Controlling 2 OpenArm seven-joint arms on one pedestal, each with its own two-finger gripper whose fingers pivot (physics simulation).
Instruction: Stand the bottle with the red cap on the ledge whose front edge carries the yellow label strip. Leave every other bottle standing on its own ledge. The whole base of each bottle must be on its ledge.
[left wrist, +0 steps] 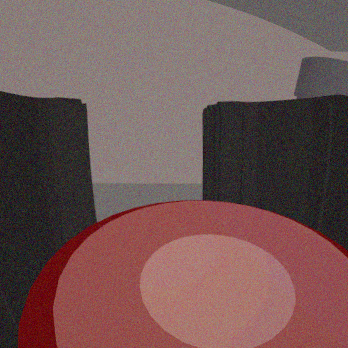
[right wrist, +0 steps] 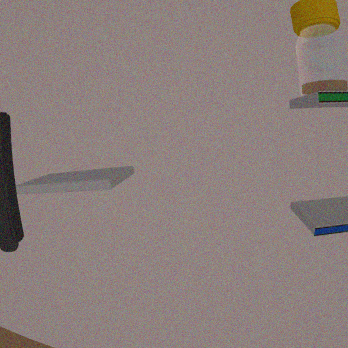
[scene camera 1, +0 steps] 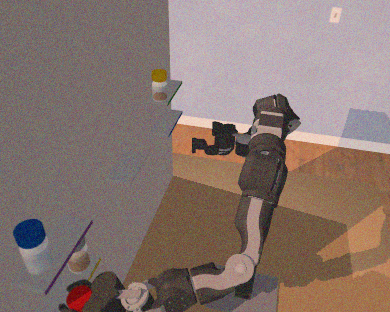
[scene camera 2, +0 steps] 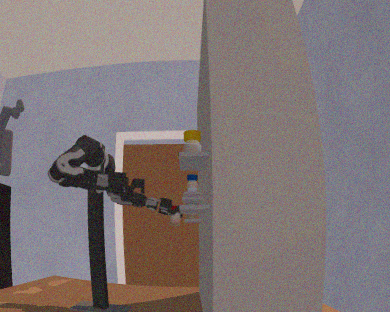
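Observation:
The red-capped bottle is held in my left gripper, which is shut on it. In the left wrist view its red cap fills the bottom. In scene camera 2 the bottle appears just left of the lowest ledges. Its base and any contact with a ledge are hidden. A short piece of the yellow label strip shows beside my left fingers; the rest of that ledge is mostly hidden. My right gripper is open, away from the wall; one finger shows in the right wrist view.
A blue-capped bottle and a brown-bottomed bottle stand near the purple strip. A yellow-capped bottle stands on the green-strip ledge. Below is the blue-strip ledge. A plain ledge also juts out.

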